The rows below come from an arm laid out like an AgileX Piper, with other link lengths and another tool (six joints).
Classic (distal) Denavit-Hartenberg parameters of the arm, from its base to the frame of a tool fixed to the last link. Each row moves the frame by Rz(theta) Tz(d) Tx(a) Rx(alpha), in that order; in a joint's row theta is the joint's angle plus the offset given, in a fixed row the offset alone. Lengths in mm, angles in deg.
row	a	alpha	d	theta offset
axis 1	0	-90	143.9	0
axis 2	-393.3	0	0	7.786
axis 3	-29	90	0	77.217
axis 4	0	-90	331	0
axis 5	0	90	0	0
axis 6	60	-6.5	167.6	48
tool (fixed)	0	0	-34	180
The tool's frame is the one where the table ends.
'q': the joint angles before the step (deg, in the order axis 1, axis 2, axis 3, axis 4, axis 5, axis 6). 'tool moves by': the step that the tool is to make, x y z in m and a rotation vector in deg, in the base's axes. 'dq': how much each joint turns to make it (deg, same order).
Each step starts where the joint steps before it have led.
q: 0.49, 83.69, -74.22, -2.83, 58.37, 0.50
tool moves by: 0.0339, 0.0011, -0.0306, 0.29, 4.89, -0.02
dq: 0.00, 6.83, -2.45, 0.36, 0.51, -0.05
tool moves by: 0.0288, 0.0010, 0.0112, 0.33, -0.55, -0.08
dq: 0.00, 3.95, -6.67, 0.36, 2.16, -0.06
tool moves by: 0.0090, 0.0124, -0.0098, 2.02, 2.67, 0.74
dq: 0.95, 2.46, -1.27, 2.11, 1.45, -0.06
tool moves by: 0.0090, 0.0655, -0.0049, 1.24, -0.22, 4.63
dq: 7.91, 2.71, -2.59, 0.00, -0.46, 3.49
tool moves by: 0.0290, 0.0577, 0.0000, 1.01, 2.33, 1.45
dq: 5.63, 7.26, -10.19, 0.00, 5.00, 4.44
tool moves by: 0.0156, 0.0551, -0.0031, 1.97, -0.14, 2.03
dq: 4.83, 5.20, -7.19, 0.90, 1.25, 2.91
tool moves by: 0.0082, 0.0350, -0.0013, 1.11, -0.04, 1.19
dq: 2.87, 3.60, -5.43, 0.42, 1.36, 1.80
